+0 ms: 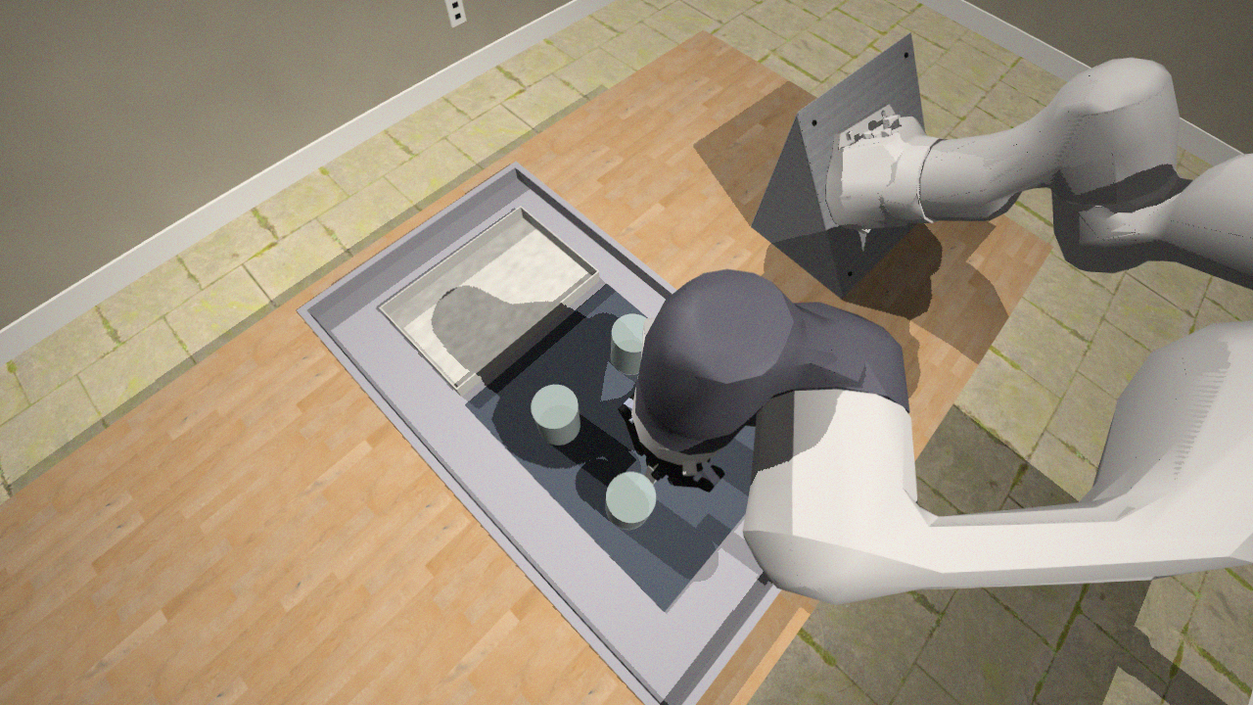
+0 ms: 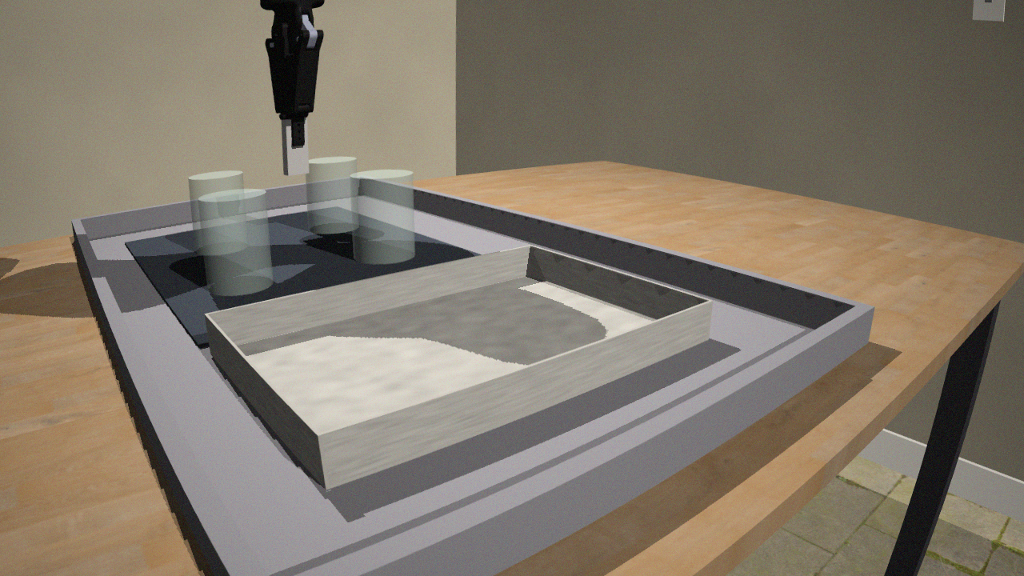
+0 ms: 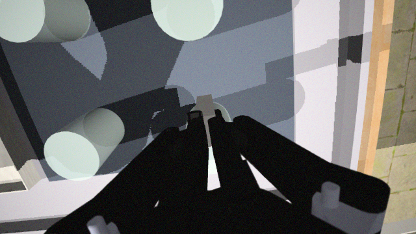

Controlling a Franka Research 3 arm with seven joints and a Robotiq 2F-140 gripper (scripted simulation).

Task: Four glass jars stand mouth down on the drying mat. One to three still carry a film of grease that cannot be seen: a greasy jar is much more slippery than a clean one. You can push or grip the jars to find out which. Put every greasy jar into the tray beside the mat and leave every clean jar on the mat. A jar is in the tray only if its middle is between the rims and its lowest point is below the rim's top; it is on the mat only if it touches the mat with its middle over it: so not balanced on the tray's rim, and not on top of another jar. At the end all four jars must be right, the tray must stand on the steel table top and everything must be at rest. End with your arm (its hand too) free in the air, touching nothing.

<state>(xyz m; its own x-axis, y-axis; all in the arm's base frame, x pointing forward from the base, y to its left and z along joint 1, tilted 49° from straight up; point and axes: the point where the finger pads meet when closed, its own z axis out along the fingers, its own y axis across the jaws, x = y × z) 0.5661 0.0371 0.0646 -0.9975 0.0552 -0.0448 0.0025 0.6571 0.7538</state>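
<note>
My hand is 19 cm to the left of the steel table top, 11 cm above it and 3 cm past it. Round my hand: dark drying mat: 11 cm below, 8 cm to the right, 5 cm behind; tray: 40 cm to the right, 10 cm below, 5 cm behind.
</note>
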